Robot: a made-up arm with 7 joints. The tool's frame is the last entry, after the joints. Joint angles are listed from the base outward. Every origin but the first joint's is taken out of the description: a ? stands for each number. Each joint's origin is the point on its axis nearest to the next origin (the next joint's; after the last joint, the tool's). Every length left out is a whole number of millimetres.
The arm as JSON. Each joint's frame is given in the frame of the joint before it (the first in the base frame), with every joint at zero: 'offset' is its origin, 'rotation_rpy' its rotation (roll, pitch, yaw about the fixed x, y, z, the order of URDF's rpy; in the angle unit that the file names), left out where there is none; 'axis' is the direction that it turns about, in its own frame. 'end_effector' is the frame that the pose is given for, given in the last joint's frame.
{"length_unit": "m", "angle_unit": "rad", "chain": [
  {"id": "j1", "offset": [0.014, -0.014, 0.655], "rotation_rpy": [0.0, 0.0, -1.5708], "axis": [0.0, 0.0, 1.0]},
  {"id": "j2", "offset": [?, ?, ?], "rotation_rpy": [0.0, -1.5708, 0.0], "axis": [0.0, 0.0, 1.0]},
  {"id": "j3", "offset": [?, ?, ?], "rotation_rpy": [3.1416, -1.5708, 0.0], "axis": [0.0, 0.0, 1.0]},
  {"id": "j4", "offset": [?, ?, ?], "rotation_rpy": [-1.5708, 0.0, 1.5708], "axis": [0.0, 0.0, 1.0]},
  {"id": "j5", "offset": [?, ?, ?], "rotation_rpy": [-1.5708, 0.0, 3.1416], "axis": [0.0, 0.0, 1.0]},
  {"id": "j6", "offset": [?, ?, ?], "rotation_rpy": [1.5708, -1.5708, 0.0], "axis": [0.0, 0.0, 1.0]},
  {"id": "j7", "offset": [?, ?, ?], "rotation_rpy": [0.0, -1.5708, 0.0], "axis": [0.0, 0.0, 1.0]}
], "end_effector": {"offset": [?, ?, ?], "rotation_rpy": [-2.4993, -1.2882, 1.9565]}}
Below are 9 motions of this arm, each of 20 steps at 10 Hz.
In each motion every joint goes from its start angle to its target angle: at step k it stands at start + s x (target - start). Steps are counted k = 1, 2, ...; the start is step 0. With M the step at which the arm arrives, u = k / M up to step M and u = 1 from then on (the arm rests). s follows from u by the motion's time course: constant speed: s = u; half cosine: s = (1 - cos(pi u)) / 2; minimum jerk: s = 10 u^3 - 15 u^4 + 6 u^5.
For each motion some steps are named. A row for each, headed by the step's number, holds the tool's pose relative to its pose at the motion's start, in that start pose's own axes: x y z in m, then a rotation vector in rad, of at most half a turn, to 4 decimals.
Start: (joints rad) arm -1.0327 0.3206 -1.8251 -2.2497 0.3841 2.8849 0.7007
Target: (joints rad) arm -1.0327 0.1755 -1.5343 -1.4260 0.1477 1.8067 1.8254
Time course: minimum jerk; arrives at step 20
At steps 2, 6, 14, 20:
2: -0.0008 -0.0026 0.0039 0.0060 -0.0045 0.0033
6: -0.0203 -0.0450 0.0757 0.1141 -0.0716 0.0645
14: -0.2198 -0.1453 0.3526 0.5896 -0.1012 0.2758
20: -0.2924 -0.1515 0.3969 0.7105 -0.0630 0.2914

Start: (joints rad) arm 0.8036 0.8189 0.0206 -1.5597 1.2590 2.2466 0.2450
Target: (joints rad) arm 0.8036 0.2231 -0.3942 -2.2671 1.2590 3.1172 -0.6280
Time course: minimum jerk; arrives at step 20
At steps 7, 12, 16, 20:
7: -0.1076 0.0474 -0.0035 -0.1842 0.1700 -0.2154
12: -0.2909 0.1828 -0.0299 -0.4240 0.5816 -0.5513
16: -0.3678 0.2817 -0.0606 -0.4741 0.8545 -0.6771
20: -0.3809 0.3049 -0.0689 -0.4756 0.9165 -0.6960

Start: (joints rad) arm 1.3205 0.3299 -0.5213 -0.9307 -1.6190 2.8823 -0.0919
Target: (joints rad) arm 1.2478 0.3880 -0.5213 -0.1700 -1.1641 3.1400 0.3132
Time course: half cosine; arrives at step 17
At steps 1, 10, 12, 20:
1: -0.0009 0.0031 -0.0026 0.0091 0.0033 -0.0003
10: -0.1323 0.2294 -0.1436 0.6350 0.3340 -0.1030
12: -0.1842 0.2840 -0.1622 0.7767 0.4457 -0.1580
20: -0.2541 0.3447 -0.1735 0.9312 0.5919 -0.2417

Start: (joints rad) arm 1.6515 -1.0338 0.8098 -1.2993 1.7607 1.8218 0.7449
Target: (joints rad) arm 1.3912 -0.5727 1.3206 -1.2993 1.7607 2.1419 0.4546
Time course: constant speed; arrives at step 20
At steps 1, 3, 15, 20:
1: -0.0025 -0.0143 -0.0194 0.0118 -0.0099 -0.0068
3: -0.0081 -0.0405 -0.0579 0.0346 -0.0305 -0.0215
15: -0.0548 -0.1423 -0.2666 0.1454 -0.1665 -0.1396
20: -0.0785 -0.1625 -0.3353 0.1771 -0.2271 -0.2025

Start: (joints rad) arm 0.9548 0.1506 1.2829 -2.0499 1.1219 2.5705 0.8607
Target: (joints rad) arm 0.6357 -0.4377 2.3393 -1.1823 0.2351 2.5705 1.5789
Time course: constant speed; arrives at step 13
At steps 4, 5, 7, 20:
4: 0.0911 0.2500 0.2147 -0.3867 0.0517 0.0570
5: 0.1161 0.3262 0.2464 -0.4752 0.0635 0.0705
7: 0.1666 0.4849 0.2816 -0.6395 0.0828 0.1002
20: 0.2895 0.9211 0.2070 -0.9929 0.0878 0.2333

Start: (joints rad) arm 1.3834 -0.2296 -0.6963 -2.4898 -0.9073 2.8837 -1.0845
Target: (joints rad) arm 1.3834 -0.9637 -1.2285 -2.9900 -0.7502 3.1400 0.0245
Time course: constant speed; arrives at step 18
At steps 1, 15, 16, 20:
1: -0.0003 0.0082 0.0222 0.1049 0.0013 -0.0357
15: 0.0150 -0.0252 0.2629 1.4693 -0.0111 -0.8154
16: 0.0154 -0.0354 0.2723 1.5525 -0.0209 -0.8938
20: 0.0147 -0.0574 0.2875 1.7091 -0.0477 -1.0607

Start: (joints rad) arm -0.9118 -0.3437 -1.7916 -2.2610 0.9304 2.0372 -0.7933
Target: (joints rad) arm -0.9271 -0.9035 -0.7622 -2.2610 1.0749 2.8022 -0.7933
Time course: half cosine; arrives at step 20
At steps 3, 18, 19, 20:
3: 0.0234 -0.0199 0.0075 -0.0334 -0.0082 -0.0012
18: 0.2034 -0.1969 0.4332 -0.6369 -0.1236 -0.3093
19: 0.2019 -0.1956 0.4446 -0.6482 -0.1257 -0.3206
20: 0.2013 -0.1951 0.4485 -0.6520 -0.1263 -0.3244

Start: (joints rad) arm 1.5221 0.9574 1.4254 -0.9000 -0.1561 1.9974 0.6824
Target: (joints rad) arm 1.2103 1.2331 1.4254 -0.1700 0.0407 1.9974 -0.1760
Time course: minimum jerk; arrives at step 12
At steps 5, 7, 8, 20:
5: -0.2702 0.0620 -0.1172 -0.1794 0.0003 -0.2795
7: -0.4860 0.1954 -0.2132 -0.3335 0.0948 -0.5360
8: -0.5696 0.2761 -0.2505 -0.3965 0.1661 -0.6476
20: -0.6782 0.4213 -0.2989 -0.4821 0.3099 -0.8098

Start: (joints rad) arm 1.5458 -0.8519 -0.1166 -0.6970 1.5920 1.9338 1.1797
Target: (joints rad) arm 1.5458 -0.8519 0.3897 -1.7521 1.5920 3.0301 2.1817
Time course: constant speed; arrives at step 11
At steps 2, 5, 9, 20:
2: -0.0149 -0.0725 -0.1212 0.3295 -0.1311 -0.2029
5: -0.0255 -0.1201 -0.3287 0.7910 -0.2796 -0.5311
9: -0.0351 -0.0676 -0.6023 1.2609 -0.4073 -1.0381
20: -0.0457 0.0005 -0.7194 1.3946 -0.4534 -1.3186

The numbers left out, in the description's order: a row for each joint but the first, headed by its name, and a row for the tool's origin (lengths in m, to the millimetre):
j2: 0.054 -0.003 0.0
j3: 0.433 0.011 0.0
j4: 0.026 -0.046 0.0
j5: 0.128 -0.616 0.0
j6: -0.019 -0.047 0.0
j7: 0.003 -0.099 0.0
tool: -0.006 0.004 0.0

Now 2 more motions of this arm.
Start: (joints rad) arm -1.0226 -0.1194 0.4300 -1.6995 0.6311 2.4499 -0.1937
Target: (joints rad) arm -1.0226 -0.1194 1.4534 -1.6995 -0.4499 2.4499 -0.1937
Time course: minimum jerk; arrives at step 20
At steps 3, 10, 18, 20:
3: 0.0105 -0.0090 0.0169 -0.0355 -0.0015 0.0225
10: 0.1499 -0.0873 0.3762 -0.7230 0.0105 0.3096
18: 0.1627 0.0147 0.7837 -1.4921 0.1065 0.3439
20: 0.1616 0.0180 0.7903 -1.5054 0.1090 0.3417

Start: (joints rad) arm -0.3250 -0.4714 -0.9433 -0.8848 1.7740 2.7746 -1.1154
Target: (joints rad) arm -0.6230 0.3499 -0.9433 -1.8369 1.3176 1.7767 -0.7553
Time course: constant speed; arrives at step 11
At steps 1, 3, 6, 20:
1: 0.0476 0.0810 0.0142 -0.0013 -0.0979 0.1523
3: 0.1022 0.2610 0.0335 0.0437 -0.2750 0.4725
6: 0.0710 0.5437 0.0378 0.2382 -0.4711 0.9735
20: -0.2628 0.8880 0.0129 0.9235 -0.5172 1.7359

